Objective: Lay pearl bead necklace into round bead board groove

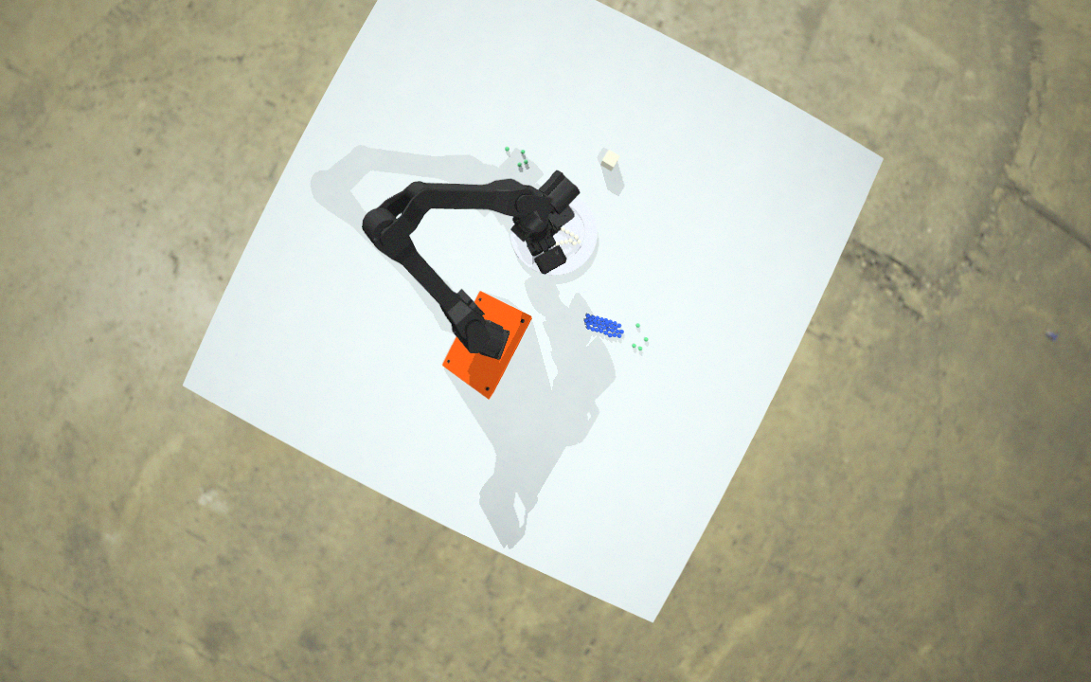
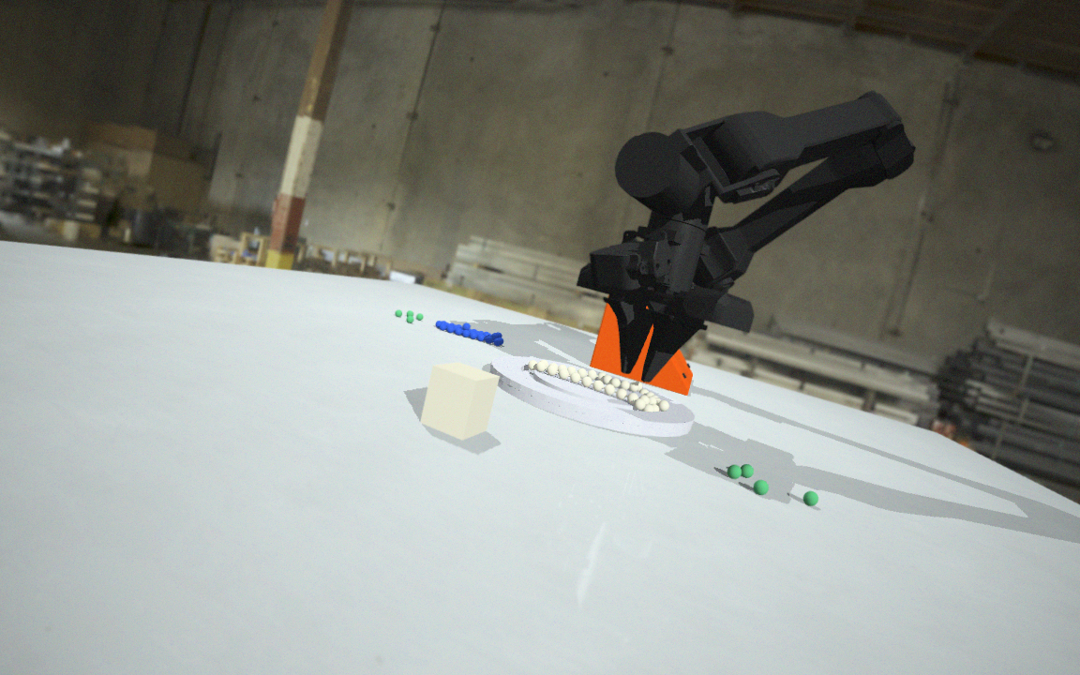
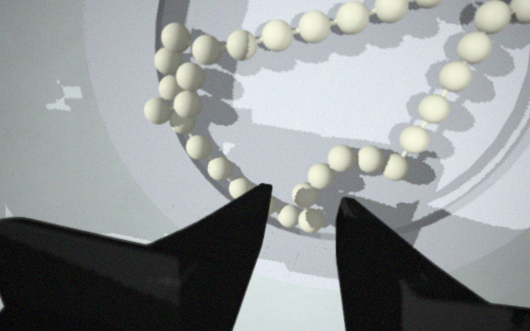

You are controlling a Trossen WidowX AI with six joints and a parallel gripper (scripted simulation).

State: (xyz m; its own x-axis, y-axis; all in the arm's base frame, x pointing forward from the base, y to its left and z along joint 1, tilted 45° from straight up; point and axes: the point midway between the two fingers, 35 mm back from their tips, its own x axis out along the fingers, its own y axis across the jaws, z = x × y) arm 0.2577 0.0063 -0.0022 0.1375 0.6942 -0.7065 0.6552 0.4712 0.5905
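Now: gripper tip 30 mm short of the round bead board, 40 mm to the left of it and 20 mm above it. From my gripper tip the other things lie so: cream cube 230 mm ahead, 100 mm to the right, 10 mm below.
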